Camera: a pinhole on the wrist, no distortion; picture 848 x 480 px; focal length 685.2 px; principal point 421.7 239.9 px. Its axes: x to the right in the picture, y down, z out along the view. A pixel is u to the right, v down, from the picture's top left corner.
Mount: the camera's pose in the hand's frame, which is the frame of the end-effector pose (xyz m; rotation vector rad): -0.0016 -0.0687 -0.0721 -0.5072 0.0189 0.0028
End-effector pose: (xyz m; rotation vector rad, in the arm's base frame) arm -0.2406 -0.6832 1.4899 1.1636 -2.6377 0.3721
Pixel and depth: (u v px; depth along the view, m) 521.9 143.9 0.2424
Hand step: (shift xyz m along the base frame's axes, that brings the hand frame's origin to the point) -0.0566 -0.0639 -0.1369
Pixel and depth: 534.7 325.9 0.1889
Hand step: -0.0630 -0.0200 -0.0718
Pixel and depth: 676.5 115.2 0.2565
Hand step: -0.0948 -0.1137 -0.1339
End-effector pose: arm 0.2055 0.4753 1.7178 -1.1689 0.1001 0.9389
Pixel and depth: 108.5 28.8 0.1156
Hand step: -0.0219 0.0053 0.0796
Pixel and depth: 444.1 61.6 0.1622
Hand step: -0.0125 0.0754 0.0551
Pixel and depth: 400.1 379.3 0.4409
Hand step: -0.2601 0.2312 -0.0441
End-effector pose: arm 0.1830 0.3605 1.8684 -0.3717 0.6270 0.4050
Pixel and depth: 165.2 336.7 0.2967
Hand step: -0.0501 0.1453 0.1707
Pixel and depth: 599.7 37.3 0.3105
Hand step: 0.1797 0.1317 0.1278
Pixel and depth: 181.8 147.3 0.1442
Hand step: 0.0021 0.0032 0.0825
